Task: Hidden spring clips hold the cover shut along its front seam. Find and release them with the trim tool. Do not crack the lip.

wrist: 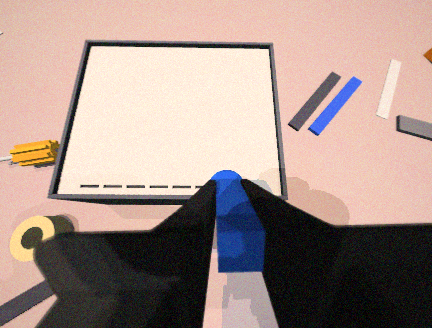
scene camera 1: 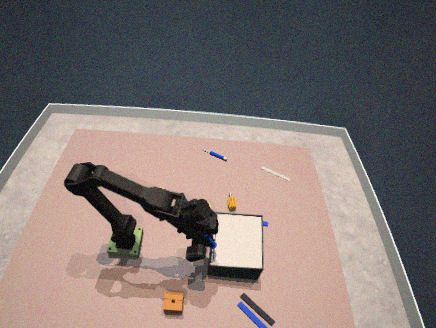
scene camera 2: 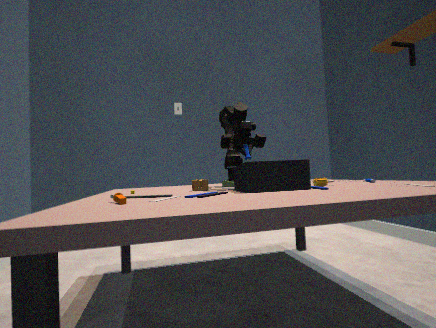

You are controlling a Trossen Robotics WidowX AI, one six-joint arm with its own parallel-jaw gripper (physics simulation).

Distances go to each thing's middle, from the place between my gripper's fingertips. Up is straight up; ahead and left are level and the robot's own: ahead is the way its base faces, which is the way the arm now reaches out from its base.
Right now the cover [scene camera 1: 239, 239] is 9 cm ahead of my hand, 5 cm to the left of it and 5 cm below it. The rest, counted from my hand: blue trim tool [wrist: 240, 235] (1 cm behind); cream ring [wrist: 28, 234] (4 cm behind, 23 cm to the left, 12 cm below).
